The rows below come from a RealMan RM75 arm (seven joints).
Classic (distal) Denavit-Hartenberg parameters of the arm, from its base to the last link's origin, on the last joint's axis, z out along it. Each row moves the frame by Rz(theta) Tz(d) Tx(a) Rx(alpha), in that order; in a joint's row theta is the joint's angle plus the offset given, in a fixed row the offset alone. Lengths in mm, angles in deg.
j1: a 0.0, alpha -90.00, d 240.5, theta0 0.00
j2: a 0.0, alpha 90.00, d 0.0, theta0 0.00
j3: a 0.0, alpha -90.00, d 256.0, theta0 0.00
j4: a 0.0, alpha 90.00, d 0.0, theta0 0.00
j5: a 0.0, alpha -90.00, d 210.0, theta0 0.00
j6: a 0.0, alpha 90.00, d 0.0, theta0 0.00
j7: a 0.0, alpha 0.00, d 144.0, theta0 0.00
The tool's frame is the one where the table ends.
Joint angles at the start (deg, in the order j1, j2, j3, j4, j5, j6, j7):
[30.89, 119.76, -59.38, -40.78, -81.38, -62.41, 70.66]
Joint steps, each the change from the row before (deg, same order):
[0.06, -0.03, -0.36, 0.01, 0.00, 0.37, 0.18]
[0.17, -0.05, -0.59, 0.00, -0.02, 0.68, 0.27]
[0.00, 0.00, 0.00, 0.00, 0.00, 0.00, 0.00]
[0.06, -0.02, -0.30, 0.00, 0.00, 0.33, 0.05]
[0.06, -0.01, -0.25, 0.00, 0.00, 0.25, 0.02]
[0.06, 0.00, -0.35, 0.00, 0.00, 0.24, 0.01]
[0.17, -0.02, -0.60, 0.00, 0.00, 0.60, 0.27]
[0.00, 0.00, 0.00, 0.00, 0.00, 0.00, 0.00]
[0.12, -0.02, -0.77, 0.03, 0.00, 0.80, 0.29]
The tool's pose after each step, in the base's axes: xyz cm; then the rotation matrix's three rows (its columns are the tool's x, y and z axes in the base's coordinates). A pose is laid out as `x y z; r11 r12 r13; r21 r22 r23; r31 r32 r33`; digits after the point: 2 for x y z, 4 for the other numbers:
21.41 39.94 0.68; 0.7586 -0.4800 -0.4405; -0.0906 -0.7473 0.6583; -0.6452 -0.4595 -0.6104
21.34 40.05 0.54; 0.7625 -0.4798 -0.4340; -0.0952 -0.7467 0.6583; -0.6400 -0.4606 -0.6150
21.34 40.05 0.54; 0.7625 -0.4798 -0.4340; -0.0952 -0.7467 0.6583; -0.6400 -0.4606 -0.6150
21.31 40.10 0.47; 0.7649 -0.4789 -0.4308; -0.0967 -0.7465 0.6583; -0.6369 -0.4619 -0.6173
21.28 40.14 0.40; 0.7670 -0.4776 -0.4285; -0.0974 -0.7468 0.6579; -0.6342 -0.4629 -0.6193
21.22 40.16 0.29; 0.7696 -0.4751 -0.4266; -0.0982 -0.7482 0.6562; -0.6309 -0.4632 -0.6224
21.12 40.25 0.13; 0.7728 -0.4745 -0.4215; -0.1024 -0.7486 0.6551; -0.6263 -0.4631 -0.6271
21.12 40.25 0.13; 0.7728 -0.4745 -0.4215; -0.1024 -0.7486 0.6551; -0.6263 -0.4631 -0.6271
21.07 40.33 -0.09; 0.7770 -0.4748 -0.4132; -0.1089 -0.7480 0.6547; -0.6200 -0.4637 -0.6329

